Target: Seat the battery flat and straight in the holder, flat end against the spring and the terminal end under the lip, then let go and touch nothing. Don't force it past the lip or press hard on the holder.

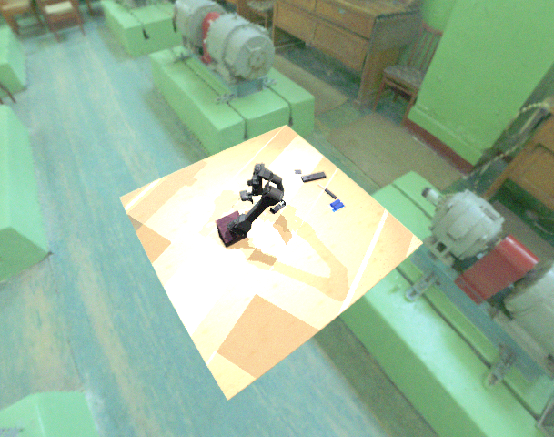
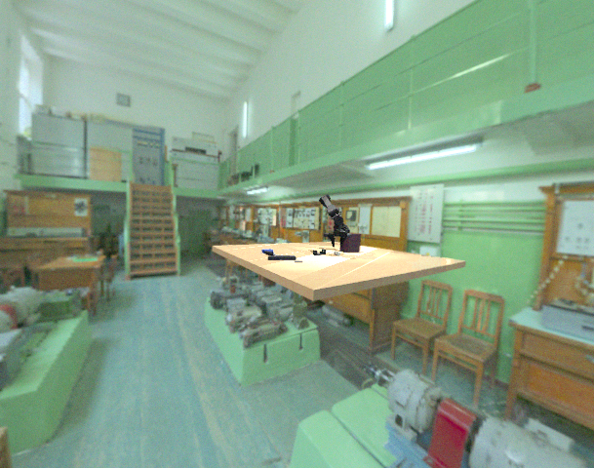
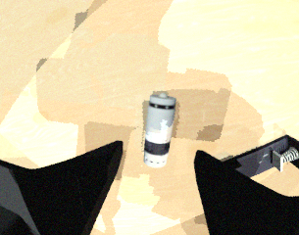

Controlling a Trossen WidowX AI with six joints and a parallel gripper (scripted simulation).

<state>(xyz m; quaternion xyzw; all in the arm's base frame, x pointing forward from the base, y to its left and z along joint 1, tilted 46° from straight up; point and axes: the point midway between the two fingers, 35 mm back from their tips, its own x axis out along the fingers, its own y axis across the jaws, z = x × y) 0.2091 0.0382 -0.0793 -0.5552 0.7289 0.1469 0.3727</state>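
Now: gripper tip 4 cm above the battery. The rest, counted from my gripper tip: screwdriver (42 cm ahead, 15 cm to the right, 4 cm below).
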